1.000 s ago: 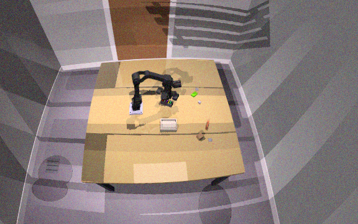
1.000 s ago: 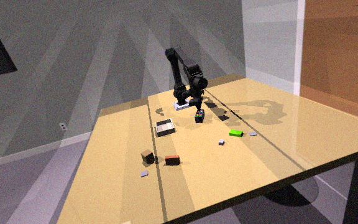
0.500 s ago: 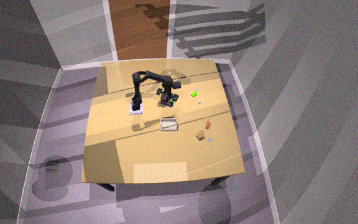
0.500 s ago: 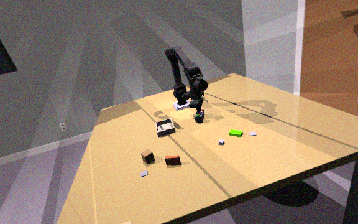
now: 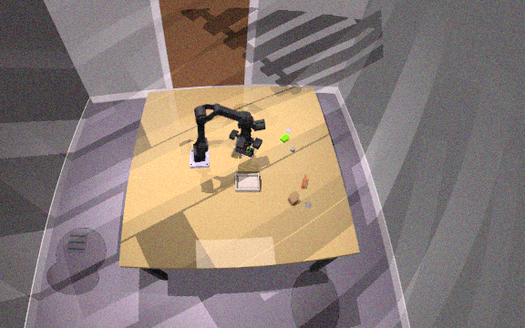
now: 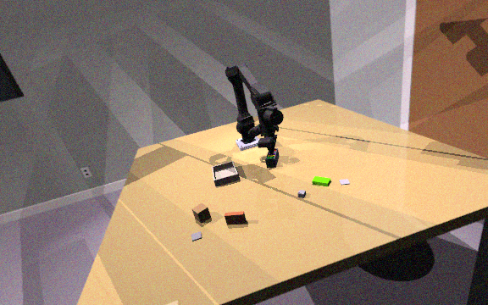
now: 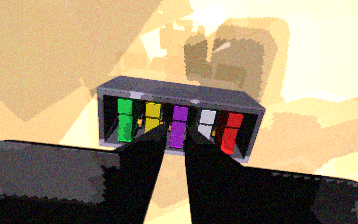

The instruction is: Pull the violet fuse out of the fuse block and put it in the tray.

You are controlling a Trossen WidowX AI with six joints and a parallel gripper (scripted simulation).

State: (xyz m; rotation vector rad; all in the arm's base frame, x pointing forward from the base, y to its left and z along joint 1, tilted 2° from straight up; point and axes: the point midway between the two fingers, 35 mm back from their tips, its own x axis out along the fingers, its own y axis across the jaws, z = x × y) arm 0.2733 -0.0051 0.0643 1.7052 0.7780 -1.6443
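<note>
Now: the violet fuse 20 mm below my gripper tip. Also, from my gripper tip: white tray (40 mm behind, 220 mm to the right, 40 mm below).
</note>
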